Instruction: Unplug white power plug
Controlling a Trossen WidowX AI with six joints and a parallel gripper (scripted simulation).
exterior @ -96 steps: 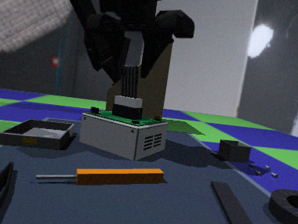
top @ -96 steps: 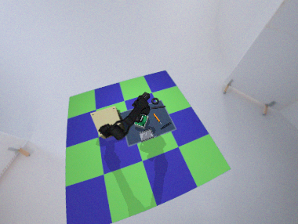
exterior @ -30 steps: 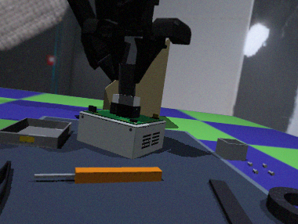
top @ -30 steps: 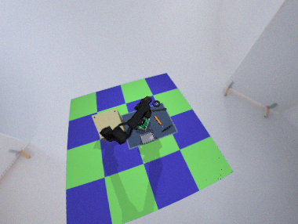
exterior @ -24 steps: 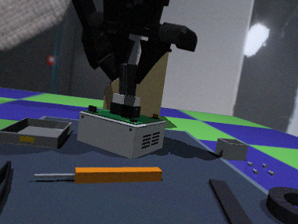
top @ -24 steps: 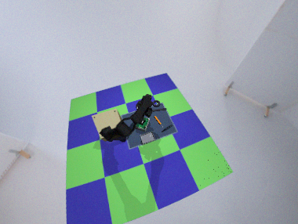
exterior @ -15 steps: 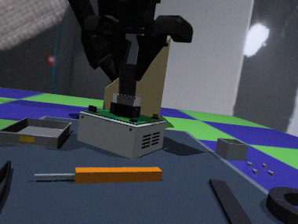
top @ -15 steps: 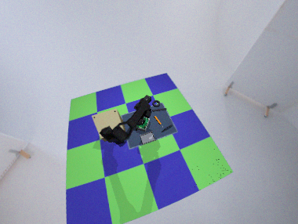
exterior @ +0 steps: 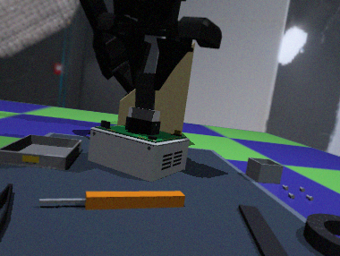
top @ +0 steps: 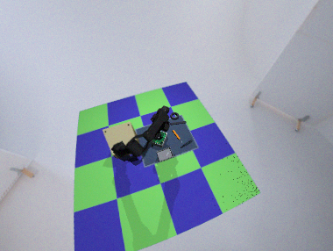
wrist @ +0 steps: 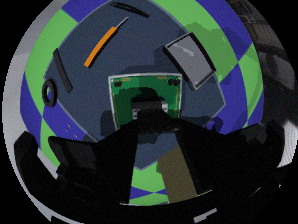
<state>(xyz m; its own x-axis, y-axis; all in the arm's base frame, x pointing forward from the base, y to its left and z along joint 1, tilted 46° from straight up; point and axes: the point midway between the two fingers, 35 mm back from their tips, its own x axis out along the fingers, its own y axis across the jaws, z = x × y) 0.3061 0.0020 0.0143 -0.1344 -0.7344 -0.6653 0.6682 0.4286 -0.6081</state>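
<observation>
My gripper tip is now 40 mm above the white power plug. From my gripper tip the other things lie so: black bar (220 mm ahead, 120 mm below, 90 mm to the left); dark mat (120 mm below, 50 mm ahead).
</observation>
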